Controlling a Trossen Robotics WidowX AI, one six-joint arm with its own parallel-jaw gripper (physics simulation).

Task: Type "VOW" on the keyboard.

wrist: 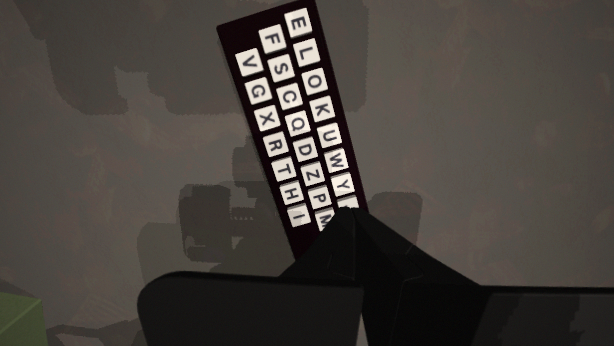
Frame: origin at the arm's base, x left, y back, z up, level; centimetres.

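Seen in the pictures: gripper, fingertip midpoint: (348, 217).
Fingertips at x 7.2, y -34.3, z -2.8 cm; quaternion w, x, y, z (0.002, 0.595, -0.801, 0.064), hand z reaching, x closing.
Offsets run from my fingertips to a thing's top centre. "pt": to the spot under its first point. Level surfaces: height alone.
A dark keyboard @[pt dy +3.7, dx +9.9, dz -8.5 cm] (227, 31) with white letter keys lies tilted across the upper middle of the wrist view. The V key @[dy +2.9, dx +7.7, dz -8.0 cm] (249, 62) is near its far left corner. The O key @[dy -0.6, dx +5.6, dz -8.0 cm] (315, 81) is in the right-hand row, third from the far end. The W key @[dy -0.7, dx +0.3, dz -8.0 cm] (336, 160) is lower in that same row, between U and Y. My black gripper (348, 217) is shut and empty. Its tips show over the near end of the keyboard, just below the Y key, and hide part of the keys there. The height of the tips above the keys is hard to tell.
A green block-like object (21, 320) shows in part at the lower left corner. The brown-grey table top @[dz -9.7 cm] (475, 125) surrounds the keyboard, with dark shadows of the arm lying across it on both sides.
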